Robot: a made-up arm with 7 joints. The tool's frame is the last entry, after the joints. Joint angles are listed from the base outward.
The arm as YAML. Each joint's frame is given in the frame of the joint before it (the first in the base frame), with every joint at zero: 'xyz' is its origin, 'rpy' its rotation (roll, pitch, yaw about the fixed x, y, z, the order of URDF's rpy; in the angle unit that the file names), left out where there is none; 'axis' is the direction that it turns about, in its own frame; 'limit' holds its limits. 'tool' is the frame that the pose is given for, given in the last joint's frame.
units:
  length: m
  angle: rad
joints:
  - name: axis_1
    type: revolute
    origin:
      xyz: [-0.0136, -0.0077, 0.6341]
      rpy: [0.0, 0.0, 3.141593]
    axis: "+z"
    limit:
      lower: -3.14
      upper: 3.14
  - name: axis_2
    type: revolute
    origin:
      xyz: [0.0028, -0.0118, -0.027]
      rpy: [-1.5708, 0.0, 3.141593]
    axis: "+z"
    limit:
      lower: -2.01
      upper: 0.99
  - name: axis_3
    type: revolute
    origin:
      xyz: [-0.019, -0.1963, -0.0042]
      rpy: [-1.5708, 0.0, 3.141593]
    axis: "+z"
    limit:
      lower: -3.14
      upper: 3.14
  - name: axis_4
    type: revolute
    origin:
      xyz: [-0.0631, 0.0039, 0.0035]
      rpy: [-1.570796, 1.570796, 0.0]
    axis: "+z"
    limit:
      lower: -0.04
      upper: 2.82
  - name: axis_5
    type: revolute
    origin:
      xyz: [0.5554, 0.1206, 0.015]
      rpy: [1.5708, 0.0, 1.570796]
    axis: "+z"
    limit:
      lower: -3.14
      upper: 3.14
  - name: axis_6
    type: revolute
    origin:
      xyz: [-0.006, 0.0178, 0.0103]
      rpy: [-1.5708, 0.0, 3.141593]
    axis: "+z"
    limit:
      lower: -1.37
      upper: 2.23
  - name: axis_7
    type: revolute
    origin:
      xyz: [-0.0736, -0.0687, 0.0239]
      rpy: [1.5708, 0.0, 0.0]
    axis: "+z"
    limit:
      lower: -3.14
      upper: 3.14
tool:
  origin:
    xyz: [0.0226, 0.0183, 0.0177]
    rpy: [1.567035, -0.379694, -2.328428]
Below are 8 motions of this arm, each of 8 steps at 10 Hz.
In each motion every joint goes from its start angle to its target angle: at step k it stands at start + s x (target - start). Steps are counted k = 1, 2, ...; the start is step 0. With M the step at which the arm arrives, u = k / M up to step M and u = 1 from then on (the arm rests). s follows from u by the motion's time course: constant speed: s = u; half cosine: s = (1 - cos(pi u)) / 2; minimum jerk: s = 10 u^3 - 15 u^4 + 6 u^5.
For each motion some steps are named. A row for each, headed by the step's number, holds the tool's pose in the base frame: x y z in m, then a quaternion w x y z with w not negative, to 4 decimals.
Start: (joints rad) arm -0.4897 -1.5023 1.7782 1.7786 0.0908 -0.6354 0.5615
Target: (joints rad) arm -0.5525 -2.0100 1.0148 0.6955 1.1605 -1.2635 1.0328
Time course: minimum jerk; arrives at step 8
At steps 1, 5, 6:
1: -0.2063 0.7775 0.4987 0.6853 -0.0213 -0.6775 0.2662
5: 0.1404 0.5723 0.8371 0.7062 0.2738 -0.6494 -0.0672
6: 0.1436 0.4631 0.9182 0.6348 0.4006 -0.6510 -0.1131

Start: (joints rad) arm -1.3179 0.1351 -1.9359 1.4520 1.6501 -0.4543 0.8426
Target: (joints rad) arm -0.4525 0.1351 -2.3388 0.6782 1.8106 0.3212 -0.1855
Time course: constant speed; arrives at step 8
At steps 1, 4, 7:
1: -0.6986 0.1339 0.8692 0.5753 -0.2926 0.5940 0.4802
4: -0.7214 0.0069 0.6791 0.5590 -0.4450 0.3386 0.6123
7: -0.6557 -0.1144 0.4954 0.4330 -0.5347 0.0971 0.7192

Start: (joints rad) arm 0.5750 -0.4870 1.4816 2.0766 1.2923 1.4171 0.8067
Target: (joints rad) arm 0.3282 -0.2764 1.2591 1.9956 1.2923 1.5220 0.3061
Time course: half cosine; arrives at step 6
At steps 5, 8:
5: -0.2982 0.5130 1.1821 0.6393 -0.3310 0.1161 0.6843
8: -0.2728 0.5229 1.1818 0.6462 -0.3220 0.1130 0.6826

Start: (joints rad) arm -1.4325 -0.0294 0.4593 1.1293 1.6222 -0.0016 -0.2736
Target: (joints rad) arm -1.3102 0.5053 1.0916 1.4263 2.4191 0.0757 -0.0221
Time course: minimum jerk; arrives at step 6
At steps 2, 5, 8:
2: 0.4381 -0.5544 0.6356 0.4129 0.3603 0.2808 -0.7879
5: 0.6920 -0.2718 0.6093 0.3296 0.6865 0.5050 -0.4063
8: 0.6994 -0.2573 0.6130 0.3182 0.6973 0.5148 -0.3842

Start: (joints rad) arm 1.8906 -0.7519 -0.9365 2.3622 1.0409 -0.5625 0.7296
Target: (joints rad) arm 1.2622 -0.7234 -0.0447 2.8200 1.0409 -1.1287 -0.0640
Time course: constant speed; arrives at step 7
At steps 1, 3, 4, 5, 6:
1: 0.3505 -0.3751 1.2656 0.3504 0.9144 0.1907 -0.0683
3: 0.1907 -0.4466 1.2761 0.2961 0.9431 0.1119 -0.1015
4: 0.1142 -0.4712 1.2703 0.2670 0.9523 0.0880 -0.1187
5: 0.0420 -0.4888 1.2587 0.2395 0.9585 0.0744 -0.1358
6: -0.0248 -0.4999 1.2426 0.2153 0.9619 0.0710 -0.1525

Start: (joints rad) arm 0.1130 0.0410 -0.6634 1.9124 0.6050 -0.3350 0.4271
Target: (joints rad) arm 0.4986 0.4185 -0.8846 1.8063 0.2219 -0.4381 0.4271
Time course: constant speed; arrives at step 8
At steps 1, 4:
1: 0.5054 -0.3230 1.1650 0.5836 0.1794 -0.2363 -0.7559
4: 0.6047 -0.2619 1.0797 0.6234 0.0561 -0.2374 -0.7429

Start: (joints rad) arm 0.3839 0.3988 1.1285 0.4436 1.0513 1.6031 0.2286
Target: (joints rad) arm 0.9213 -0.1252 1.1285 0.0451 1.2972 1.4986 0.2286
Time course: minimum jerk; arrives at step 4
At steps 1, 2, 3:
1: -0.2181 0.3399 0.2684 0.0770 -0.6356 0.6348 0.4325
2: -0.2190 0.2531 0.2261 0.0959 -0.7218 0.5875 0.3531
3: -0.1806 0.1901 0.1953 0.1429 -0.7878 0.5296 0.2801

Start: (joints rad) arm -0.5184 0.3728 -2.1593 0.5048 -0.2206 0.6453 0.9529
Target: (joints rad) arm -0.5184 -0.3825 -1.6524 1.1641 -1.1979 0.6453 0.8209
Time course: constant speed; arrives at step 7
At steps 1, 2, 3, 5, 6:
1: -0.5429 -0.2432 0.3890 0.3469 -0.2805 -0.6251 0.6404
2: -0.5277 -0.3129 0.3945 0.2823 -0.2115 -0.6519 0.6713
3: -0.5090 -0.3804 0.4105 0.2223 -0.1397 -0.6622 0.7019
5: -0.4688 -0.4993 0.4768 0.1278 0.0058 -0.6376 0.7597
6: -0.4517 -0.5462 0.5270 0.0980 0.0756 -0.6063 0.7856

